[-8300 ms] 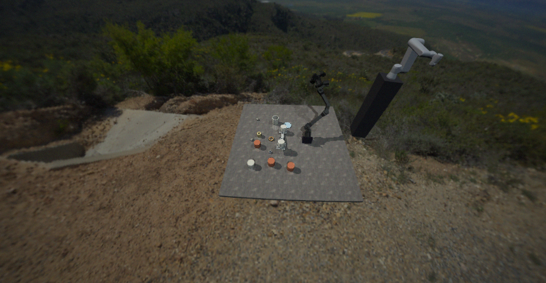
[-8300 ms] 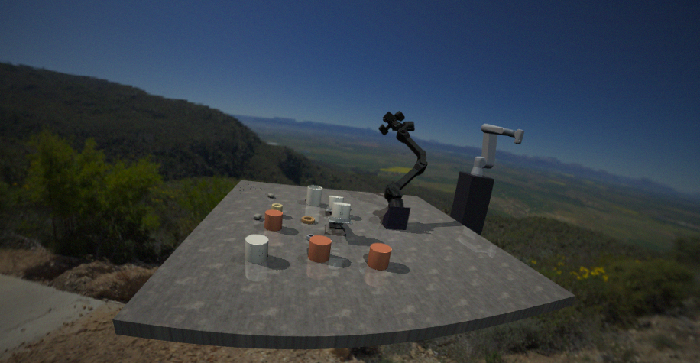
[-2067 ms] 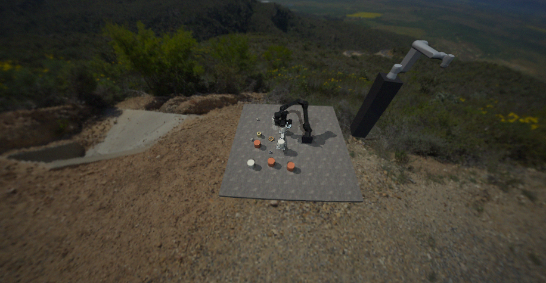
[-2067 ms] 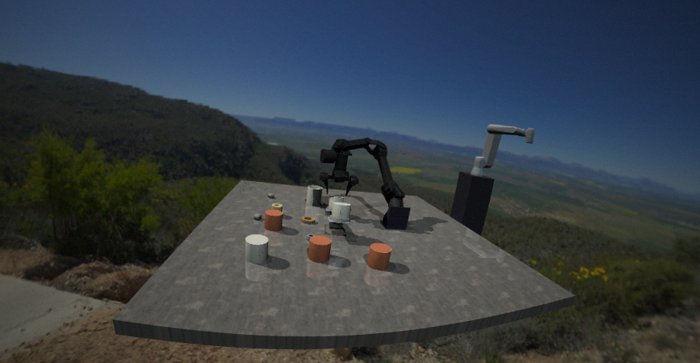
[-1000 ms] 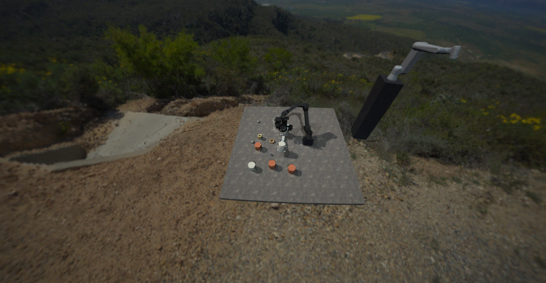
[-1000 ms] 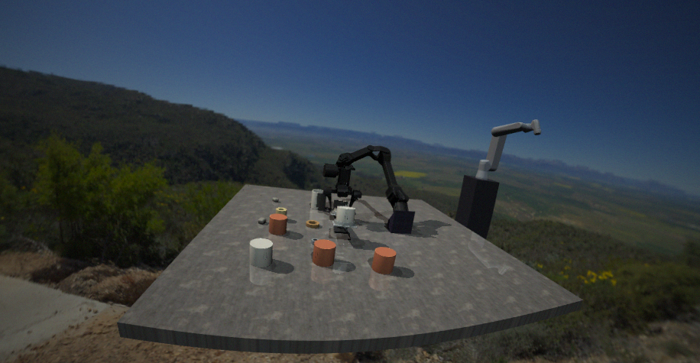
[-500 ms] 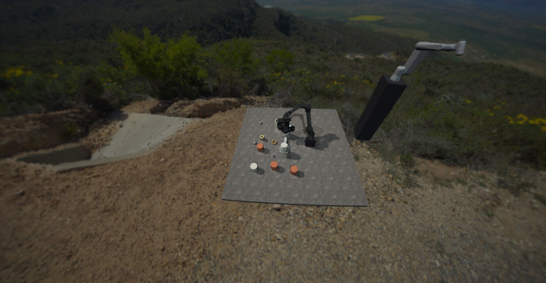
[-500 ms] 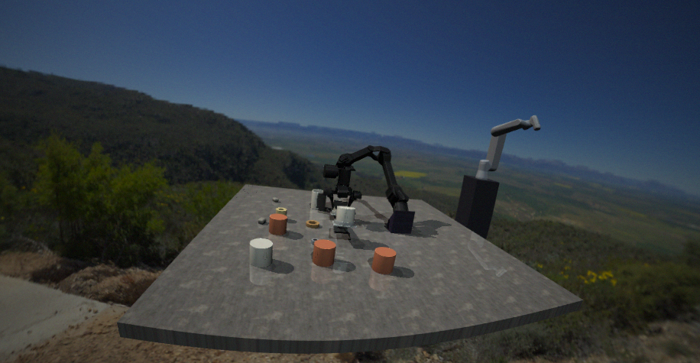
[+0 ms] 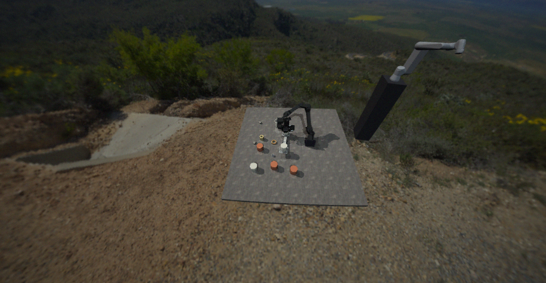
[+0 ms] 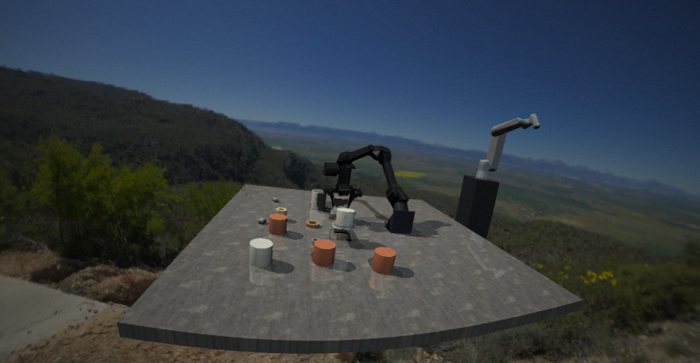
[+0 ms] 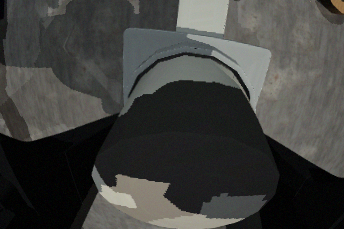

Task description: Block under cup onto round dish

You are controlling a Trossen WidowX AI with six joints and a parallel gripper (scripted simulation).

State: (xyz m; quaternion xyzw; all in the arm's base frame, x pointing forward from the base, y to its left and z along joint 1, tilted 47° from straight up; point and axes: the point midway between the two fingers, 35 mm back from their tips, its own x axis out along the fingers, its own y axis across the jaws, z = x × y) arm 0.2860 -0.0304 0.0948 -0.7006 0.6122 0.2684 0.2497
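Right now the teal block is 10 mm below my gripper tip. The rest, counted from my gripper tip: grey balance: 140 mm to the left, 20 mm below; round dish: 120 mm to the right, 50 mm below, 40 mm behind.
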